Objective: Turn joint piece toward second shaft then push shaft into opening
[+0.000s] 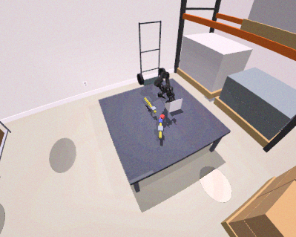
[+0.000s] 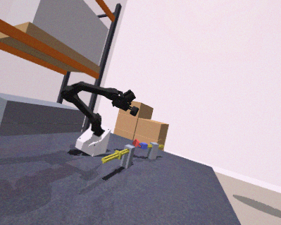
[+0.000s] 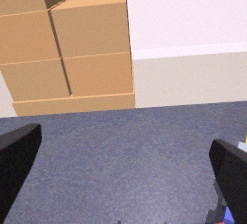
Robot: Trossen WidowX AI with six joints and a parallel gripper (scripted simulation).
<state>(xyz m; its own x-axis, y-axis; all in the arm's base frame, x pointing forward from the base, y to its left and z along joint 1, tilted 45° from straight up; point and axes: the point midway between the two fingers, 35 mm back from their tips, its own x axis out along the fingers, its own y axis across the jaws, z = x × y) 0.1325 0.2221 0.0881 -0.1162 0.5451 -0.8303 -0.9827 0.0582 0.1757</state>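
The red joint piece lies 23 cm below my gripper tip, 9 cm ahead of it and 4 cm to the left of it.
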